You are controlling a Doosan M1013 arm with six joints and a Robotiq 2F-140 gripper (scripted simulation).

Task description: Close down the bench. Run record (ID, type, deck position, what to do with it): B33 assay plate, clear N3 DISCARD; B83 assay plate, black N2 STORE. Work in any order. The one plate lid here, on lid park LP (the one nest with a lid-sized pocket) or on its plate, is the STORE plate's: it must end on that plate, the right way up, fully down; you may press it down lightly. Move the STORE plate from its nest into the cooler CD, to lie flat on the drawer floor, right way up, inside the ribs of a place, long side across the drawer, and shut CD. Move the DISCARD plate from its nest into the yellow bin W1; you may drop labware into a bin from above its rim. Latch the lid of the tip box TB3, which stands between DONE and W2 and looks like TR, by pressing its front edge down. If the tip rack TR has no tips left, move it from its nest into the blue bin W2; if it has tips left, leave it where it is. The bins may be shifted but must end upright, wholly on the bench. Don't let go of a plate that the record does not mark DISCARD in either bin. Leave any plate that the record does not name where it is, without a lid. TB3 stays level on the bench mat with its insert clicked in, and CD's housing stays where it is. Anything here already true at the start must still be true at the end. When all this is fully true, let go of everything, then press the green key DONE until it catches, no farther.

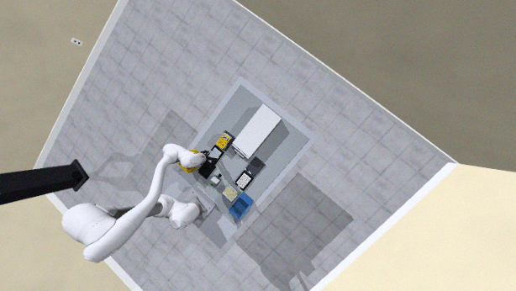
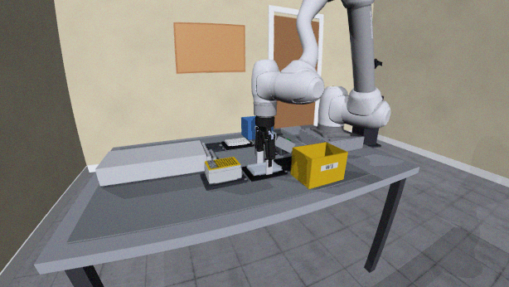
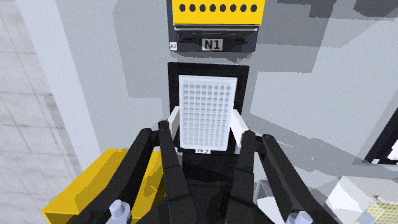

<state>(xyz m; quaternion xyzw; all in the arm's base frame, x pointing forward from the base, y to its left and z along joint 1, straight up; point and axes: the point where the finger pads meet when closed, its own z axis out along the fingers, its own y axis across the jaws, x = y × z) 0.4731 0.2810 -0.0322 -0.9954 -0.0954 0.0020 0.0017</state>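
Right now my hand is 30 mm above the black nest. Also, from my hand: yellow bin W1: 200 mm behind, 90 mm to the left; tip rack TR: 170 mm ahead, 30 mm to the left, 20 mm above; N3 label: 70 mm behind, 30 mm below, 10 mm to the right.
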